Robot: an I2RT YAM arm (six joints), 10 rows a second.
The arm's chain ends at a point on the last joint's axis. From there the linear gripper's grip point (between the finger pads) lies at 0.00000 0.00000 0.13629 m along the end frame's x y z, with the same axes.
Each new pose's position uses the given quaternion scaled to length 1; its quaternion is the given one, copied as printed.
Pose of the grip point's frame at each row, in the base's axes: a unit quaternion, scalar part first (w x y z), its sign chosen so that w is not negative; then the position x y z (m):
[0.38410 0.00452 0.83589 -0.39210 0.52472 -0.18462 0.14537]
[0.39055 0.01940 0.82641 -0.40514 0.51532 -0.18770 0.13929]
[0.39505 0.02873 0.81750 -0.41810 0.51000 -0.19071 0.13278]
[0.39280 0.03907 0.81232 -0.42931 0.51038 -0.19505 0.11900]
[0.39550 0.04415 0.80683 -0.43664 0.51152 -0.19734 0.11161]
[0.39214 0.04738 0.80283 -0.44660 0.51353 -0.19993 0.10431]
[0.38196 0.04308 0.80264 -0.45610 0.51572 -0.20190 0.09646]
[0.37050 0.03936 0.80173 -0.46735 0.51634 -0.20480 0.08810]
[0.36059 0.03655 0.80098 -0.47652 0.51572 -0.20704 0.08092]
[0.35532 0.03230 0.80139 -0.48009 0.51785 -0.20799 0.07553]
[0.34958 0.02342 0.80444 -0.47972 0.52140 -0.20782 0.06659]
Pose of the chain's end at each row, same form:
[0.38410 0.00452 0.83589 -0.39210 0.43769 -0.09481 0.19954]
[0.39055 0.01940 0.82641 -0.40514 0.42949 -0.09437 0.18926]
[0.39505 0.02873 0.81750 -0.41810 0.42524 -0.09445 0.17888]
[0.39280 0.03907 0.81232 -0.42931 0.42798 -0.09581 0.16299]
[0.39550 0.04415 0.80683 -0.43664 0.42979 -0.09655 0.15329]
[0.39214 0.04738 0.80283 -0.44660 0.43348 -0.09713 0.14432]
[0.38196 0.04308 0.80264 -0.45610 0.43751 -0.09763 0.13628]
[0.37050 0.03936 0.80173 -0.46735 0.44039 -0.09869 0.12744]
[0.36059 0.03655 0.80098 -0.47652 0.44174 -0.09941 0.11987]
[0.35532 0.03230 0.80139 -0.48009 0.44446 -0.09999 0.11458]
[0.34958 0.02342 0.80444 -0.47972 0.44781 -0.10040 0.10684]

